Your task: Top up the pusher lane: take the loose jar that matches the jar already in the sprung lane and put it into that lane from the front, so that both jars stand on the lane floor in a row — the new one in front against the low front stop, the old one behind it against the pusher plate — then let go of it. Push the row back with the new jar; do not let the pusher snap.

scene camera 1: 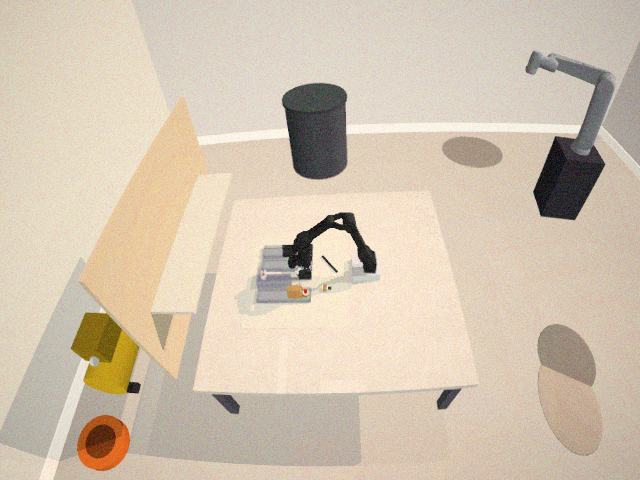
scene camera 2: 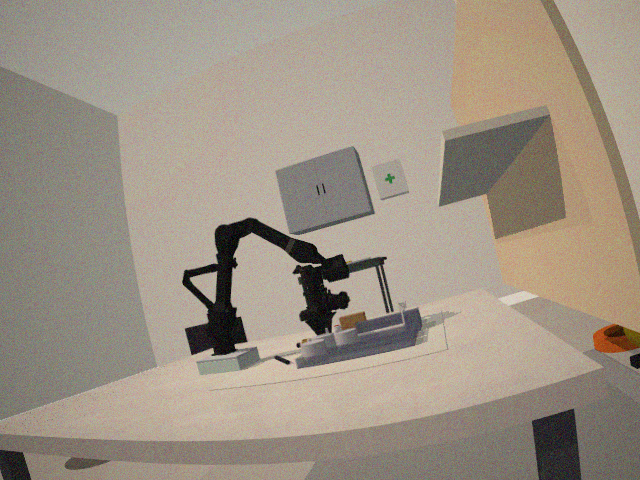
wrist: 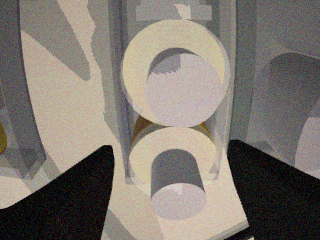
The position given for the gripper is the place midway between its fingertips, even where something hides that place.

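Note:
Gripper [scene camera 2: 327,339] [wrist: 171,151]: open, holding nothing. Also present: a lane rack [scene camera 2: 396,318] and a jar [wrist: 174,73].

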